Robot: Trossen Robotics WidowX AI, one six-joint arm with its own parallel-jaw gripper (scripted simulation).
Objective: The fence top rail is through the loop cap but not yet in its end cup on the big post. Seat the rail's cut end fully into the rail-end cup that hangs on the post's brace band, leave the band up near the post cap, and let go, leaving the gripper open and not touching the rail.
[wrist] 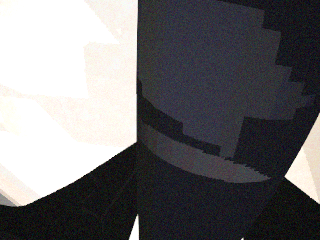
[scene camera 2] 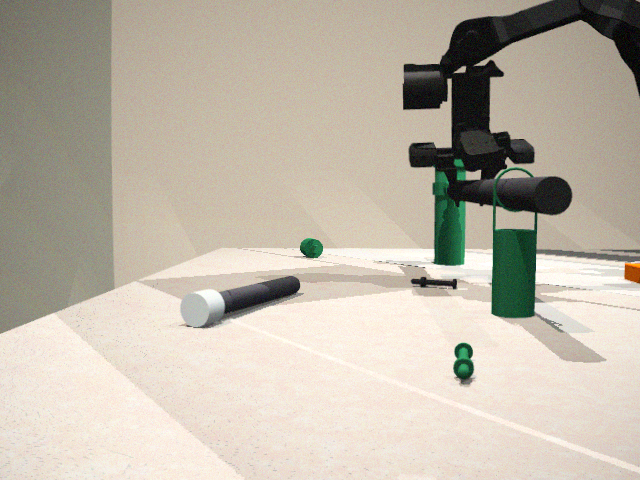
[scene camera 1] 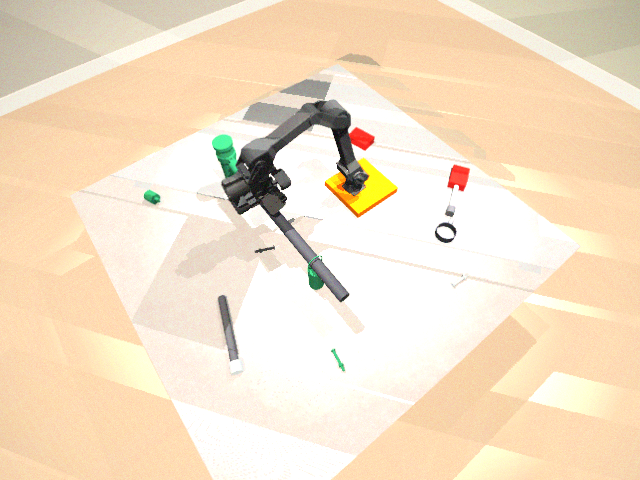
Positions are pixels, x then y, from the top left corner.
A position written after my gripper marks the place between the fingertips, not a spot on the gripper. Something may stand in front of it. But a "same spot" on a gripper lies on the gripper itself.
my gripper: wrist 196,156; scene camera 2; scene camera 1
same spot on my gripper: (scene camera 1: 271,198) = (scene camera 2: 479,135)
